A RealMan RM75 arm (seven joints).
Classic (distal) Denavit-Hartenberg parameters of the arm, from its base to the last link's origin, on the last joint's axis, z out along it. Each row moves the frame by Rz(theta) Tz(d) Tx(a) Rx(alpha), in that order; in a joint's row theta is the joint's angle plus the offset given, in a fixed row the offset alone. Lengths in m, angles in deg.
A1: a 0; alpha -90; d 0.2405; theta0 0
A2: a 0; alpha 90; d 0; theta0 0
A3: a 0; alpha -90; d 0.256; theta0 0
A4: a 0; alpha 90; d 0; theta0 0
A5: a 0; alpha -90; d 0.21; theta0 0
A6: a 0; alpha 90; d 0; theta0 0
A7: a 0; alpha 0; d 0.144; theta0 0
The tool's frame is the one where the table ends.
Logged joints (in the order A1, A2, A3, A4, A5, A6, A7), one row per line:
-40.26, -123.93, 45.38, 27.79, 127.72, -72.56, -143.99
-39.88, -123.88, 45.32, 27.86, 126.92, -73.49, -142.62
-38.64, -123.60, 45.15, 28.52, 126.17, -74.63, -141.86
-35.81, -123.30, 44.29, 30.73, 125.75, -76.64, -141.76
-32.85, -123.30, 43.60, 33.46, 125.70, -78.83, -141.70
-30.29, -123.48, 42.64, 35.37, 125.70, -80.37, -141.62
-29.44, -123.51, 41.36, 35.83, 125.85, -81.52, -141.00
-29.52, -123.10, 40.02, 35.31, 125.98, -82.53, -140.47
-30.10, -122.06, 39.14, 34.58, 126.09, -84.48, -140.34
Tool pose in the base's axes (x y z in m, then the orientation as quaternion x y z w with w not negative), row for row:
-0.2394, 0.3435, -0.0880, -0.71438, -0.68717, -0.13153, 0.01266
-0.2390, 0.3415, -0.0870, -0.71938, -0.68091, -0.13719, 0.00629
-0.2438, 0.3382, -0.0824, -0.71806, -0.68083, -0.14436, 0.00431
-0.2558, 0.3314, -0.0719, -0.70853, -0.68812, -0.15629, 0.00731
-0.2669, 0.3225, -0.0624, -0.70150, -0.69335, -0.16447, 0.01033
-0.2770, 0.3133, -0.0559, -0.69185, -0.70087, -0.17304, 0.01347
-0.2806, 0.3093, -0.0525, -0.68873, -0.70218, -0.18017, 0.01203
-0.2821, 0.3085, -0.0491, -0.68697, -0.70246, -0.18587, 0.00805
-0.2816, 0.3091, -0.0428, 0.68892, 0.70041, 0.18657, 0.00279
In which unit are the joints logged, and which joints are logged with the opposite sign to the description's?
The joints are logged in degrees. Opposite sign: A6.
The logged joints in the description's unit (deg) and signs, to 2 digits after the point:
-40.26, -123.93, 45.38, 27.79, 127.72, 72.56, -143.99
-39.88, -123.88, 45.32, 27.86, 126.92, 73.49, -142.62
-38.64, -123.60, 45.15, 28.52, 126.17, 74.63, -141.86
-35.81, -123.30, 44.29, 30.73, 125.75, 76.64, -141.76
-32.85, -123.30, 43.60, 33.46, 125.70, 78.83, -141.70
-30.29, -123.48, 42.64, 35.37, 125.70, 80.37, -141.62
-29.44, -123.51, 41.36, 35.83, 125.85, 81.52, -141.00
-29.52, -123.10, 40.02, 35.31, 125.98, 82.53, -140.47
-30.10, -122.06, 39.14, 34.58, 126.09, 84.48, -140.34

